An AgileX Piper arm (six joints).
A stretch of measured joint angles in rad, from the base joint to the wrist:
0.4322 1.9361 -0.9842 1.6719 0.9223 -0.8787
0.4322 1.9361 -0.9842 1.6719 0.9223 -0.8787
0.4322 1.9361 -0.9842 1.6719 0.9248 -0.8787
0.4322 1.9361 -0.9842 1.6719 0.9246 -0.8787
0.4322 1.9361 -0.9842 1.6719 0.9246 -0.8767
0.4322 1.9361 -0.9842 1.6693 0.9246 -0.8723
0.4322 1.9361 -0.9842 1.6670 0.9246 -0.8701
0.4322 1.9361 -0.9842 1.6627 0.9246 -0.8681
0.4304 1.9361 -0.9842 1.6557 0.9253 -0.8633
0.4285 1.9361 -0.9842 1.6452 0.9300 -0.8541
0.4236 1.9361 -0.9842 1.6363 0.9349 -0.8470
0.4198 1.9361 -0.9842 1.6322 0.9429 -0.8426
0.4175 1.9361 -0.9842 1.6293 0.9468 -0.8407
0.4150 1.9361 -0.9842 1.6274 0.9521 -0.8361
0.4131 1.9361 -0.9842 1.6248 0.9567 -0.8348
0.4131 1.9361 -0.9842 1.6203 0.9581 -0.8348
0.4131 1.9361 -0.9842 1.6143 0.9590 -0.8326
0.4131 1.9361 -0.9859 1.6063 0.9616 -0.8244
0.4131 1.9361 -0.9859 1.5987 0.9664 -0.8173
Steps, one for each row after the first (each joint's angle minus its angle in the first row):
0.0000 0.0000 0.0000 0.0000 0.0000 0.0000
0.0000 0.0000 0.0000 0.0000 0.0025 0.0000
0.0000 0.0000 0.0000 0.0000 0.0023 0.0000
0.0000 0.0000 0.0000 0.0000 0.0023 0.0020
0.0000 0.0000 0.0000 -0.0026 0.0023 0.0064
0.0000 0.0000 0.0000 -0.0049 0.0023 0.0086
0.0000 0.0000 0.0000 -0.0092 0.0023 0.0106
-0.0018 0.0000 0.0000 -0.0162 0.0030 0.0154
-0.0037 0.0000 0.0000 -0.0267 0.0077 0.0246
-0.0086 0.0000 0.0000 -0.0356 0.0126 0.0317
-0.0124 0.0000 0.0000 -0.0397 0.0206 0.0361
-0.0147 0.0000 0.0000 -0.0426 0.0245 0.0380
-0.0172 0.0000 0.0000 -0.0445 0.0298 0.0426
-0.0191 0.0000 0.0000 -0.0471 0.0344 0.0439
-0.0191 0.0000 0.0000 -0.0516 0.0358 0.0439
-0.0191 0.0000 0.0000 -0.0576 0.0367 0.0461
-0.0191 0.0000 -0.0017 -0.0656 0.0393 0.0543
-0.0191 0.0000 -0.0017 -0.0732 0.0441 0.0614

